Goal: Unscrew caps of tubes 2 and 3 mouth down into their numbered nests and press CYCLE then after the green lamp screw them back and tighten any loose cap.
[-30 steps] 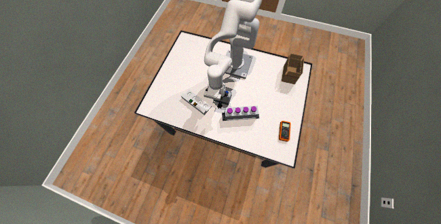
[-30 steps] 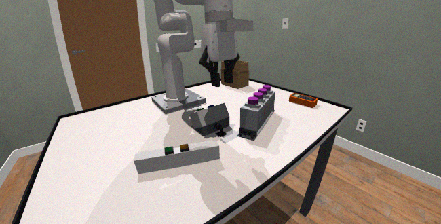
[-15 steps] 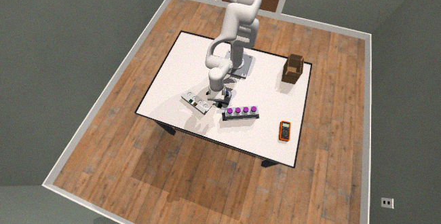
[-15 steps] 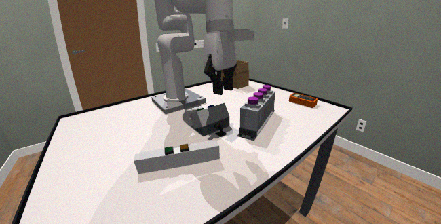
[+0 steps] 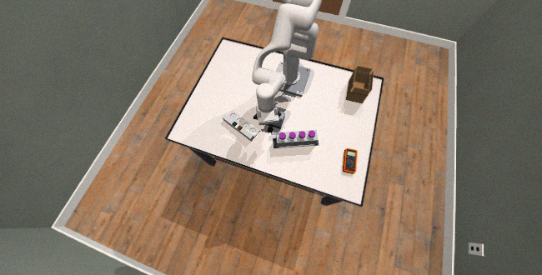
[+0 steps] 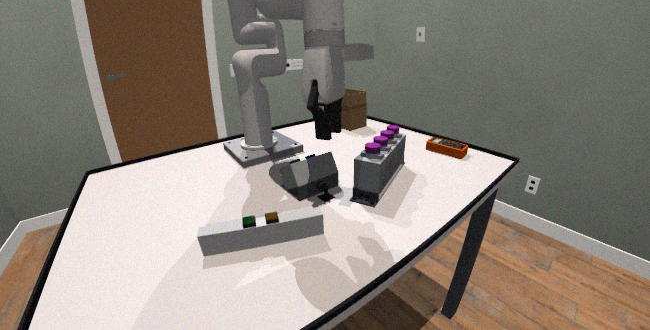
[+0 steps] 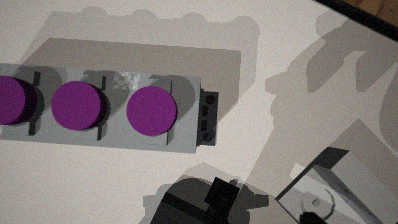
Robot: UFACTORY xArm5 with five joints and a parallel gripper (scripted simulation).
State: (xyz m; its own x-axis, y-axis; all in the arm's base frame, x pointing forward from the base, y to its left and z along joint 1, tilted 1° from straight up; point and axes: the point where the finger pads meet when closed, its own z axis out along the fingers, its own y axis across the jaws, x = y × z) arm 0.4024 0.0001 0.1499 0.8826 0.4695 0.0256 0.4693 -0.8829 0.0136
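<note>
The purple cap is 1 cm behind my hand, 19 cm to the left of it and 6 cm below it. The rest, counted from my hand: key housing: 9 cm behind, 12 cm below; blue key: 11 cm behind, 2 cm to the left, 11 cm below; green key: 11 cm behind, 2 cm to the right, 11 cm below.
</note>
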